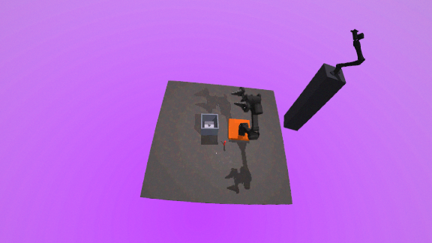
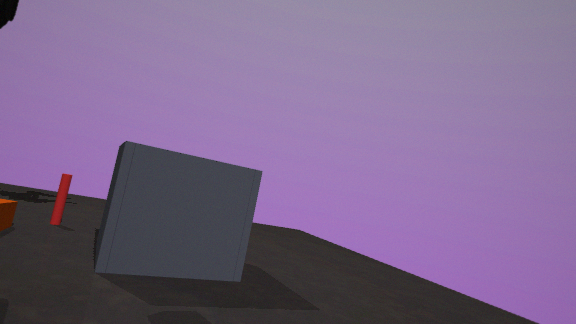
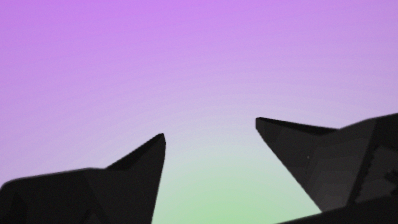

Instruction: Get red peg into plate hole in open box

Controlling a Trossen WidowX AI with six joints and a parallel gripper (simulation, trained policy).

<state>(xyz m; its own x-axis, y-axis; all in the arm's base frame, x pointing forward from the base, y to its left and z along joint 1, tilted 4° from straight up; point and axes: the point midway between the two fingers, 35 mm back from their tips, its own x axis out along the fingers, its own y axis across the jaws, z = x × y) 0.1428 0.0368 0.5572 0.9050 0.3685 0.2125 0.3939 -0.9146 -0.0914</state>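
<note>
My gripper tip is 40 mm past the red peg, 70 mm to the right of it and 560 mm above it.
</note>
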